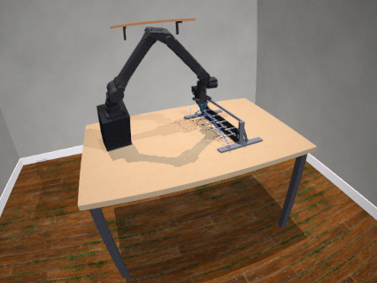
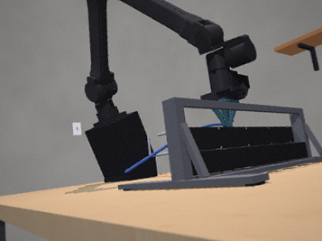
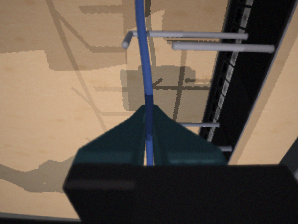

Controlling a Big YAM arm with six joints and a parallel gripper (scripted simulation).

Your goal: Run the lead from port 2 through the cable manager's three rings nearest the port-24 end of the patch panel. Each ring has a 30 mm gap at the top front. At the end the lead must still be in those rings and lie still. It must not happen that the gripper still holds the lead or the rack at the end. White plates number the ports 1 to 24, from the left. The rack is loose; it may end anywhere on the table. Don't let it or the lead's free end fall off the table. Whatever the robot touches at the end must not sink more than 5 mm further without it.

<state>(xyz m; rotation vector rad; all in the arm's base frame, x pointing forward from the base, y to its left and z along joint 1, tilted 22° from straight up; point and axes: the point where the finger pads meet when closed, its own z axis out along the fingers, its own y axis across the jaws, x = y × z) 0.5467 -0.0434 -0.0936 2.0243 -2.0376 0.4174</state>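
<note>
The grey rack lies 10 cm ahead of my hand, 6 cm to the right of it and 5 cm below it.
</note>
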